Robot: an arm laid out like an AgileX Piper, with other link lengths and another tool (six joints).
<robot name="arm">
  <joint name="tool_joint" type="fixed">
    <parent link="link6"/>
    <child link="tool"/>
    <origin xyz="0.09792 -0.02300 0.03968" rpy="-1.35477 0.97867 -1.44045"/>
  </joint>
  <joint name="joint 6" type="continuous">
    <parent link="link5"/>
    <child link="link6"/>
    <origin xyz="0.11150 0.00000 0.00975" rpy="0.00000 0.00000 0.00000"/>
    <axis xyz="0.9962 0 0.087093"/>
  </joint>
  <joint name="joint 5" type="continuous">
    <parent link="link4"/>
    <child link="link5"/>
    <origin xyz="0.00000 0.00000 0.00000" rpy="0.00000 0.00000 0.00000"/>
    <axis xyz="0 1 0"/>
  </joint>
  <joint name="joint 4" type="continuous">
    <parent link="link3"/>
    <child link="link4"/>
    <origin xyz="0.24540 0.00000 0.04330" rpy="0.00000 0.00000 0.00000"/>
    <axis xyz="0.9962 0 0.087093"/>
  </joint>
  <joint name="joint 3" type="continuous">
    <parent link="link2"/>
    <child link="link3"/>
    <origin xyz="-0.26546 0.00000 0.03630" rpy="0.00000 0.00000 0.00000"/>
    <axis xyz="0 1 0"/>
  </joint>
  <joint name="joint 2" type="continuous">
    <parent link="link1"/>
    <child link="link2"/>
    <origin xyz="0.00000 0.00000 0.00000" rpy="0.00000 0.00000 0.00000"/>
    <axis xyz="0 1 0"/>
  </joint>
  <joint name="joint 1" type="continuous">
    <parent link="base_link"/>
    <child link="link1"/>
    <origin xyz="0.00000 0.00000 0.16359" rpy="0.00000 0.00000 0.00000"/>
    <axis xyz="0 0 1"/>
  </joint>
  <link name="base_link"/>
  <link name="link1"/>
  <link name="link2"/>
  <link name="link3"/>
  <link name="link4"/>
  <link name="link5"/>
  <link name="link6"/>
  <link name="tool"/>
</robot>
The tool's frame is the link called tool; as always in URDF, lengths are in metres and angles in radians. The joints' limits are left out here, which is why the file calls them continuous.
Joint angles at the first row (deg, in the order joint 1, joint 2, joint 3, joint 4, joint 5, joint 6):
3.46 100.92 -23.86 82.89 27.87 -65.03
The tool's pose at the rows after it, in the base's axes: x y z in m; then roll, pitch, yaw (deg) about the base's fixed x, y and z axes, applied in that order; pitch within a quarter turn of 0, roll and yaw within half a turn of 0:
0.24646, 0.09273, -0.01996, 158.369, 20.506, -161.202
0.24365, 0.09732, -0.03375, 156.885, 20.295, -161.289
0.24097, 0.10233, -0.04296, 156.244, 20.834, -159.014
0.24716, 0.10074, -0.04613, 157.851, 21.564, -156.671
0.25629, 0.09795, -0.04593, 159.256, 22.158, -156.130
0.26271, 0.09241, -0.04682, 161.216, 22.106, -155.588
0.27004, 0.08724, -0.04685, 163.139, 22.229, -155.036
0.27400, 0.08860, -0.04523, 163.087, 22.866, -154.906
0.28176, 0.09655, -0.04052, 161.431, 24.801, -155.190
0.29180, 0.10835, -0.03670, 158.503, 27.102, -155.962
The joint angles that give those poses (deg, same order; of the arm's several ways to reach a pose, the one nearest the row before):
3.46 106.32 -23.86 90.63 29.47 -73.66
3.46 110.95 -23.86 97.22 31.09 -81.52
3.46 114.33 -24.09 100.13 32.61 -87.77
3.46 115.42 -25.32 100.18 31.78 -90.02
3.46 115.57 -26.65 100.07 30.75 -90.03
3.46 115.57 -27.55 100.06 28.99 -90.02
3.46 115.52 -28.55 100.02 27.34 -90.02
3.46 115.52 -29.10 99.87 27.64 -89.97
3.46 115.77 -30.21 99.83 29.83 -89.97
3.46 117.06 -32.13 99.88 33.20 -89.97

